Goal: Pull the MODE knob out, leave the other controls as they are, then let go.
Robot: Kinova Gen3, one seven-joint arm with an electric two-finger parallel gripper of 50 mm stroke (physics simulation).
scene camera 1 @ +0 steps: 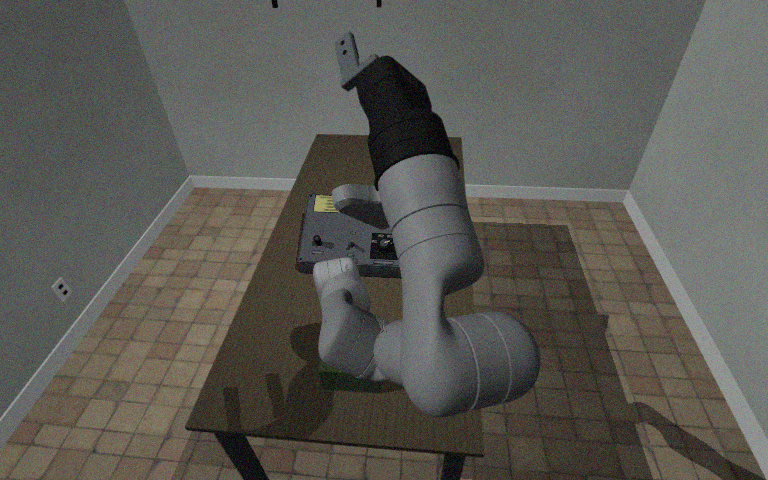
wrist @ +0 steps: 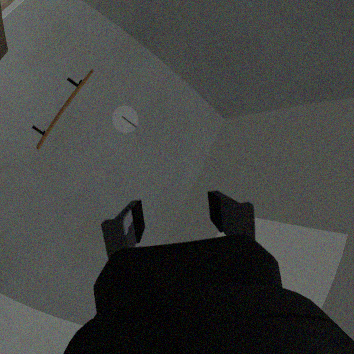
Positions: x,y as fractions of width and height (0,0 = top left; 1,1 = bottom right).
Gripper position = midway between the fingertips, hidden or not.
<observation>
My gripper shows in scene camera 1 (0.47,0.11) and in the wrist view (0.50,0.59).
</observation>
